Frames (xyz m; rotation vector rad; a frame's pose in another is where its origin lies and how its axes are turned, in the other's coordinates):
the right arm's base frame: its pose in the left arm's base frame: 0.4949 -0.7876 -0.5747 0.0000 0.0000 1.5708
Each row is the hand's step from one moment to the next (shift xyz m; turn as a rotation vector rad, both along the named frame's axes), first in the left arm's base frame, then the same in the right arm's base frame.
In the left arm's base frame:
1: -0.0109 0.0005 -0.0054 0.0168 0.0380 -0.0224
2: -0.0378 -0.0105 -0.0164 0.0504 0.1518 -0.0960
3: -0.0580 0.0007 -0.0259 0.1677 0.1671 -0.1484
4: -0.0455 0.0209 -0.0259 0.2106 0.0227 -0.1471
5: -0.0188 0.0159 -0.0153 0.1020 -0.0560 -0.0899
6: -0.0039 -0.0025 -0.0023 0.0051 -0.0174 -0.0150
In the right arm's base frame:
1: 0.0005 0.0109 -0.0054 0.0380 -0.0168 -0.0224
2: -0.0105 0.0378 -0.0164 0.1518 -0.0504 -0.0960
3: 0.0007 0.0580 -0.0259 0.1671 -0.1677 -0.1484
4: 0.0209 0.0455 -0.0259 0.0227 -0.2106 -0.1471
5: 0.0159 0.0188 -0.0153 -0.0560 -0.1020 -0.0899
6: -0.0025 0.0039 -0.0023 -0.0174 -0.0051 -0.0150

